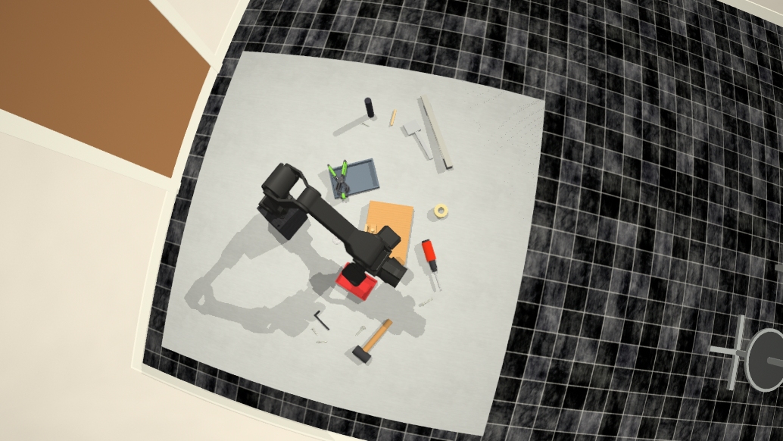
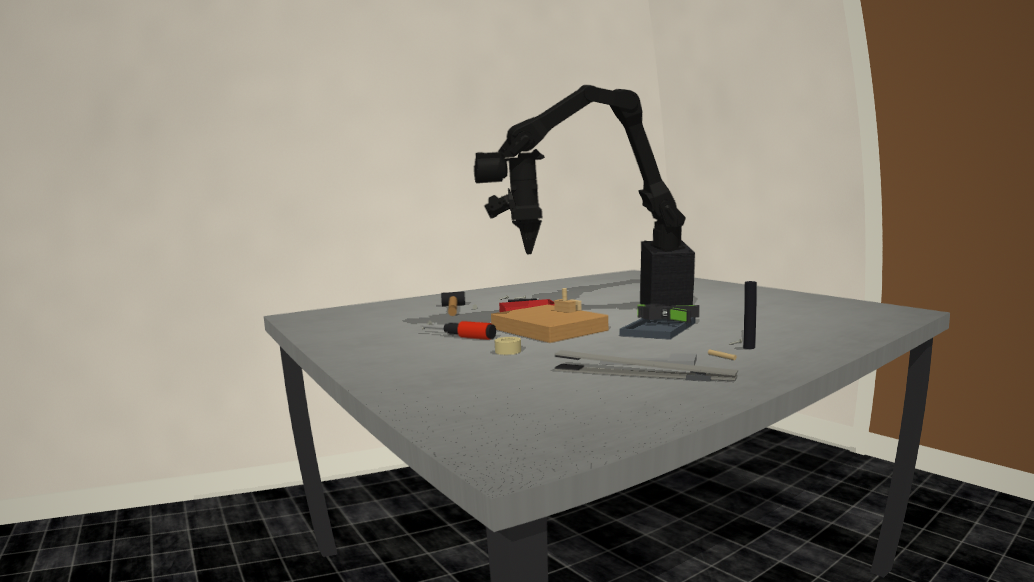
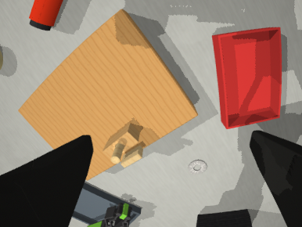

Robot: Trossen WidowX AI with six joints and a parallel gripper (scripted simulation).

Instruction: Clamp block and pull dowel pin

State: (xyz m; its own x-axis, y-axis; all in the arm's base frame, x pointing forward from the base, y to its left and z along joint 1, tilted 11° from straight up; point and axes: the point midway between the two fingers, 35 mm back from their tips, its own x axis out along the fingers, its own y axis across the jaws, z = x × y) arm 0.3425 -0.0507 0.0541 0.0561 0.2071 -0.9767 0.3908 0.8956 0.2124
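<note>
Now: hand 4 cm past the dowel pin, 8 cm to the right of it and 13 cm above it. The rest, counted from my hand: small wooden block: 4 cm behind, 8 cm to the left, 14 cm below; then wooden board: 9 cm to the left, 17 cm below; then wooden stop: 7 cm behind, 8 cm to the left, 14 cm below.
</note>
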